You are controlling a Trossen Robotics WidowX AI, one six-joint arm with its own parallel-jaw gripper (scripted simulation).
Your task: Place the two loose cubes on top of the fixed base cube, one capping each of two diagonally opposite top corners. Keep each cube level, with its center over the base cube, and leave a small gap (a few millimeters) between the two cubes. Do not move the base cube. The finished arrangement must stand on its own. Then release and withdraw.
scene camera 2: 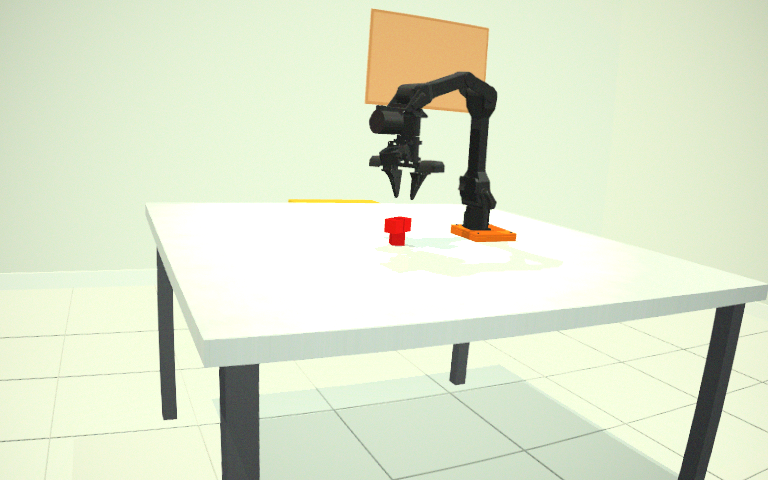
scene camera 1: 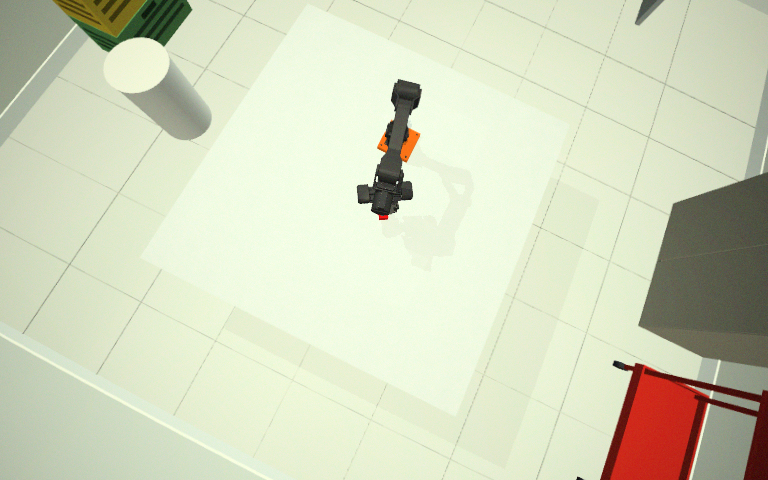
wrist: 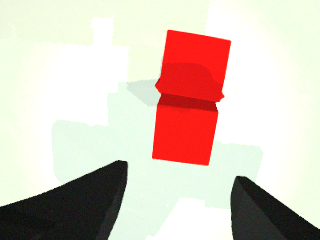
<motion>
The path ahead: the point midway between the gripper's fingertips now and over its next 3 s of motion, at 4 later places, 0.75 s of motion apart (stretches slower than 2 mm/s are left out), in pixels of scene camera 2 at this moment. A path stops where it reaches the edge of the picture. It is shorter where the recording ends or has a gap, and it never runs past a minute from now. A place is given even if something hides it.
The gripper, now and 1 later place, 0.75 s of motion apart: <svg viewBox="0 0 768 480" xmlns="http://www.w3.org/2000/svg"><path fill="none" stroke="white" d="M404 198L416 196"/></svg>
</motion>
